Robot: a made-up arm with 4 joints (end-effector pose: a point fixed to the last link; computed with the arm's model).
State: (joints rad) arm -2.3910 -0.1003 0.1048 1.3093
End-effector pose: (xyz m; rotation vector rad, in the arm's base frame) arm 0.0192 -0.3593 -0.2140 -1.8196 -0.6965 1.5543
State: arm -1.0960 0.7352 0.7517 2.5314
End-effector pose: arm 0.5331 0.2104 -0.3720 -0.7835 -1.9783 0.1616
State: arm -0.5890 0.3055 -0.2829 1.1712
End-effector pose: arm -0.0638 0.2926 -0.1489 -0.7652 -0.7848 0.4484
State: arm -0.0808 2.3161 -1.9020 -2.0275
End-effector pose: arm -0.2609 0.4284 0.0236 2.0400 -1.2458 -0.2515
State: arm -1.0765 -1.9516 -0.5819 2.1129
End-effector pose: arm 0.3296 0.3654 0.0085 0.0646 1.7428 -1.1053
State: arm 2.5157 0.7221 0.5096 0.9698
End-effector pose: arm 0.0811 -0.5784 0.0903 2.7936 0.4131 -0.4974
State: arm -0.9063 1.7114 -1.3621 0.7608
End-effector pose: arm 0.0435 0.3585 0.2025 -1.1656 1.3843 0.9046
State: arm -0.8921 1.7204 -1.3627 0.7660
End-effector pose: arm 0.0458 0.3556 0.2092 -1.1446 1.3795 0.9150
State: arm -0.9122 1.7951 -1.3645 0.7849
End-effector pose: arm 0.0677 0.3572 0.2104 -1.0874 1.4402 0.9025
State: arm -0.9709 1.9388 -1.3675 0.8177
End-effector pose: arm 0.1103 0.3610 0.2018 -0.9890 1.5647 0.8521
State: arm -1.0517 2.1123 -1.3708 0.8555
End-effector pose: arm 0.1612 0.3611 0.1831 -0.8698 1.7069 0.7619
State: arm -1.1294 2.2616 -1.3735 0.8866
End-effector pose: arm 0.2035 0.3560 0.1614 -0.7672 1.8184 0.6584
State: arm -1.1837 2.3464 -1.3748 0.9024
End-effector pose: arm 0.2269 0.3515 0.1445 -0.7143 1.8798 0.5824
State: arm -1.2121 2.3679 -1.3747 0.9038
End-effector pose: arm 0.2332 0.3514 0.1343 -0.7112 1.9024 0.5478
